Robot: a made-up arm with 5 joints.
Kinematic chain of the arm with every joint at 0, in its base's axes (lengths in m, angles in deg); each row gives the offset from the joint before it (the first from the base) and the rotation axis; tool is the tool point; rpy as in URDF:
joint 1: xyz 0 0 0.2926 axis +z
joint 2: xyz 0 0 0 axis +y
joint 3: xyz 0.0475 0 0.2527 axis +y
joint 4: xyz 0.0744 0 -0.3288 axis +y
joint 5: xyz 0.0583 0 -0.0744 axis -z
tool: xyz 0 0 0 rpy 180 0 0
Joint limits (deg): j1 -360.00..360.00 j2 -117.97..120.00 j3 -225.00..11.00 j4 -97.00..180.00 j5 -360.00..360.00
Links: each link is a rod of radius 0.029 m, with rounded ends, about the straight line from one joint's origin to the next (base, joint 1, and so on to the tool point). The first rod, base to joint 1, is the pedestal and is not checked.
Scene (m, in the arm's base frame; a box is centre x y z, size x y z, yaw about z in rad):
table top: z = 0
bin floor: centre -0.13 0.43 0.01 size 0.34 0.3 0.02 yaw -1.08
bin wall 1: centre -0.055 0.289 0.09 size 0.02 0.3 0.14 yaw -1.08
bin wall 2: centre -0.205 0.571 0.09 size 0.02 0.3 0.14 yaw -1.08
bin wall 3: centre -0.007 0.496 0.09 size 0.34 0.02 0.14 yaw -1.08
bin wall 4: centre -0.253 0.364 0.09 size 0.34 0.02 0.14 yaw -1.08
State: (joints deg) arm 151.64 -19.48 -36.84 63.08 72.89
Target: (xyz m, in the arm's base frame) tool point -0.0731 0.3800 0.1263
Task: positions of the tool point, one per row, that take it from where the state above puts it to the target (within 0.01 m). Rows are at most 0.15 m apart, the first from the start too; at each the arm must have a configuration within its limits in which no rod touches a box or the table.
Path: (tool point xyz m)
1: -0.2656 0.2313 0.3012
2: -0.2207 0.3009 0.2490
3: -0.1541 0.3531 0.1902
4: -0.0731 0.3800 0.1263

